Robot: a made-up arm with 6 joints. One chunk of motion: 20 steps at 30 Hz.
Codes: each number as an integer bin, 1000 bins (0 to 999) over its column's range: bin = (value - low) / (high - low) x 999, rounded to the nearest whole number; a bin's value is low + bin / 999 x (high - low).
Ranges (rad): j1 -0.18..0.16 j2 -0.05..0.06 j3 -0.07..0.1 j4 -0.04..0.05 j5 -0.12..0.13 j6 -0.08..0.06
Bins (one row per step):
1: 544 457 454 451 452 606
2: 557 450 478 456 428 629
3: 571 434 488 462 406 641
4: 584 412 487 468 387 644
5: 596 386 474 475 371 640
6: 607 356 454 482 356 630
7: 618 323 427 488 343 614
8: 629 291 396 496 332 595
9: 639 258 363 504 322 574
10: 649 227 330 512 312 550
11: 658 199 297 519 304 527
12: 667 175 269 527 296 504
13: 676 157 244 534 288 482
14: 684 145 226 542 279 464
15: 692 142 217 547 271 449
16: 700 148 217 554 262 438
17: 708 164 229 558 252 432
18: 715 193 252 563 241 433
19: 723 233 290 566 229 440
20: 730 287 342 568 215 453
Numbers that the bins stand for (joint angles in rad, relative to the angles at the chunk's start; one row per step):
1: 0.0051 0.0003 0.0073 0.0006 -0.0069 0.0049
2: 0.0096 -0.0005 0.0113 0.0011 -0.0129 0.0081
3: 0.0143 -0.0022 0.0130 0.0016 -0.0184 0.0098
4: 0.0188 -0.0046 0.0129 0.0022 -0.0232 0.0103
5: 0.0228 -0.0075 0.0107 0.0028 -0.0272 0.0097
6: 0.0266 -0.0108 0.0073 0.0034 -0.0309 0.0083
7: 0.0303 -0.0144 0.0027 0.0040 -0.0342 0.0060
8: 0.0341 -0.0180 -0.0026 0.0047 -0.0369 0.0034
9: 0.0375 -0.0216 -0.0082 0.0054 -0.0394 0.0004
10: 0.0409 -0.0250 -0.0138 0.0061 -0.0419 -0.0029
11: 0.0439 -0.0281 -0.0195 0.0068 -0.0439 -0.0061
12: 0.0470 -0.0307 -0.0242 0.0075 -0.0459 -0.0094
13: 0.0501 -0.0327 -0.0285 0.0081 -0.0479 -0.0125
14: 0.0528 -0.0340 -0.0315 0.0088 -0.0502 -0.0150
15: 0.0555 -0.0344 -0.0331 0.0093 -0.0522 -0.0171
16: 0.0582 -0.0337 -0.0331 0.0099 -0.0544 -0.0186
17: 0.0610 -0.0319 -0.0310 0.0103 -0.0569 -0.0195
18: 0.0633 -0.0287 -0.0271 0.0107 -0.0597 -0.0193
19: 0.0661 -0.0243 -0.0207 0.0110 -0.0627 -0.0183
20: 0.0684 -0.0184 -0.0118 0.0112 -0.0662 -0.0165

